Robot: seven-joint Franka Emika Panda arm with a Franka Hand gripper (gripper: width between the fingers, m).
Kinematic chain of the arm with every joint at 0, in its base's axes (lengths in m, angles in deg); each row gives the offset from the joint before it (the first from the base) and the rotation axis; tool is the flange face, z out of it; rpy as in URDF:
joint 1: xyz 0 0 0.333 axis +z
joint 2: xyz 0 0 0 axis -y
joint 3: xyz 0 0 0.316 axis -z
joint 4: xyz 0.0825 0 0 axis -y
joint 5: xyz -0.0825 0 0.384 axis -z
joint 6: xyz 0 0 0 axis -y
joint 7: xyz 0.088 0 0 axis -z
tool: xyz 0 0 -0.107 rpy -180 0 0
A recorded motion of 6 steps. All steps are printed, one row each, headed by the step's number.
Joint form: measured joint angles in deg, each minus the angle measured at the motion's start. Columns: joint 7, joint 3, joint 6, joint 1, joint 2, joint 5, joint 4.
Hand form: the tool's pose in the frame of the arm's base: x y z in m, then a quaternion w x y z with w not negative. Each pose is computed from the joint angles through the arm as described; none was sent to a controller.
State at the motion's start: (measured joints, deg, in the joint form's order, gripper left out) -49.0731 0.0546 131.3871 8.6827 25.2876 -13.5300 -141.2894
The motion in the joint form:
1: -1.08 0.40 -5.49 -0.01 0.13 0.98 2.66
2: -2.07 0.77 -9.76 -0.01 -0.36 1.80 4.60
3: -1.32 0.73 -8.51 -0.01 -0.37 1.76 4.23
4: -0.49 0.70 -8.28 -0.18 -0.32 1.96 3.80
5: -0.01 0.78 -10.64 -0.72 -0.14 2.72 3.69
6: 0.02 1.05 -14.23 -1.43 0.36 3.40 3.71
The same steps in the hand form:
1: 0.4285 0.0694 0.4940 0.05115 -0.88857 -0.43478 -0.13705
2: 0.4290 0.0679 0.4992 0.05623 -0.88482 -0.44824 -0.11410
3: 0.4299 0.0678 0.4981 0.05382 -0.88770 -0.44110 -0.12054
4: 0.4292 0.0664 0.4952 0.05323 -0.89152 -0.43400 -0.11836
5: 0.4253 0.0617 0.4913 0.05586 -0.89530 -0.43087 -0.09831
6: 0.4189 0.0544 0.4890 0.06214 -0.89819 -0.42904 -0.07291

